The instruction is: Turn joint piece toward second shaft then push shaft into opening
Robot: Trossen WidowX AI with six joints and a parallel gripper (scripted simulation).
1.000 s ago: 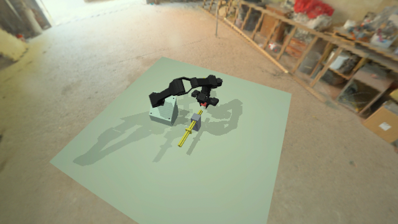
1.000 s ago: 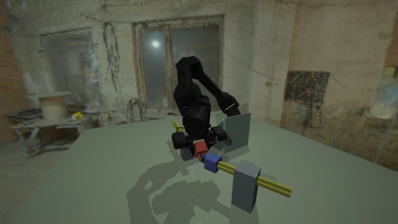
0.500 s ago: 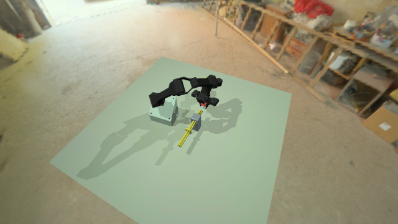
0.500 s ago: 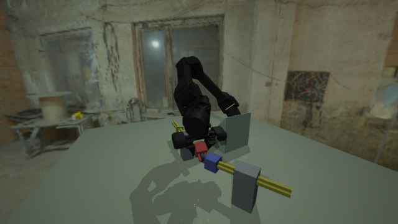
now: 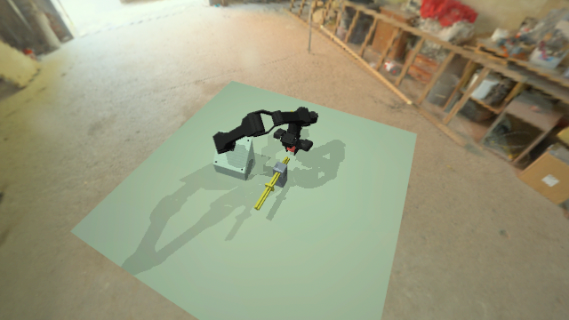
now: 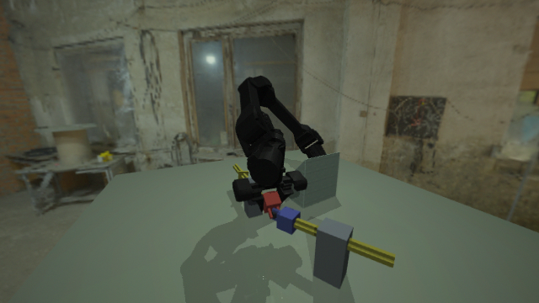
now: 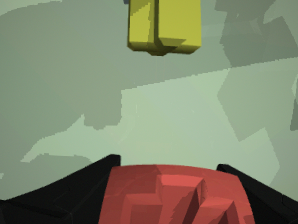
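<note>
Right now the red joint piece is 3 cm above my gripper tip and 2 cm to the left of it.
</note>
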